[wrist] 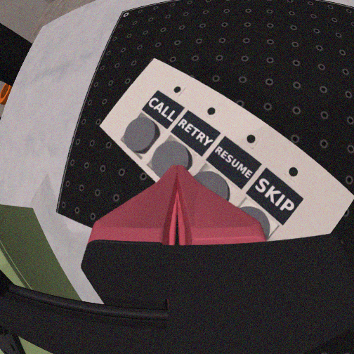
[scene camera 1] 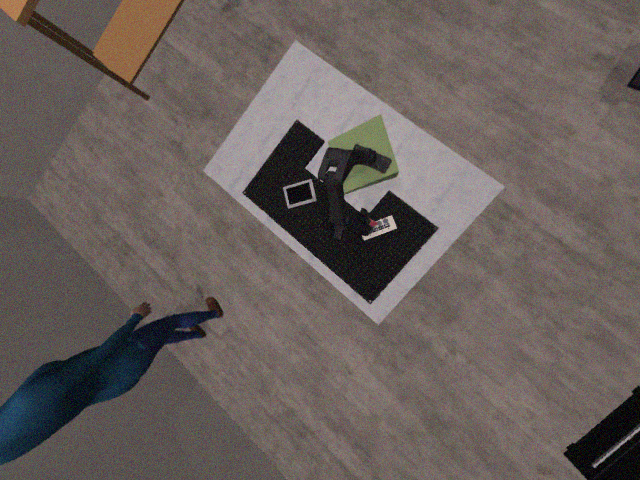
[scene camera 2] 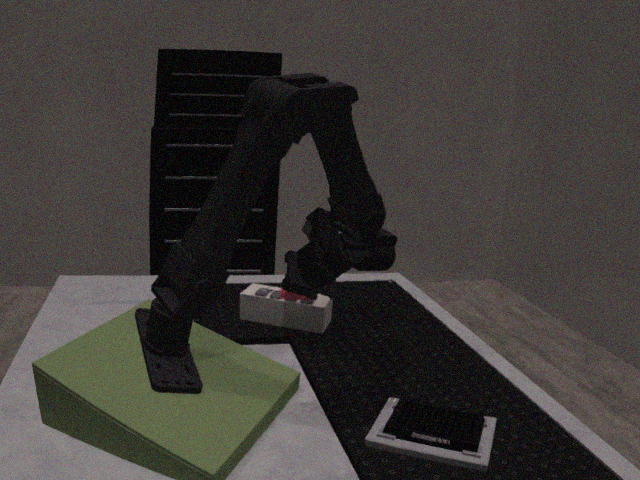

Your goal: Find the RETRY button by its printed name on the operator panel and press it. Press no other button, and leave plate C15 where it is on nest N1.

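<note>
The cream operator panel has a row of round grey buttons with printed names CALL, RETRY, RESUME and SKIP. The RETRY button is second from the left in the wrist view, below its dark label. My gripper is shut and empty. Its red fingertips are at the RETRY button's lower right edge in the wrist view; whether they touch it I cannot tell. The dark plate lies in the light square nest; N1 is not readable.
A green wedge block carries the arm's base. A black perforated mat lies under the panel and nest on the pale table. A person is beyond the table.
</note>
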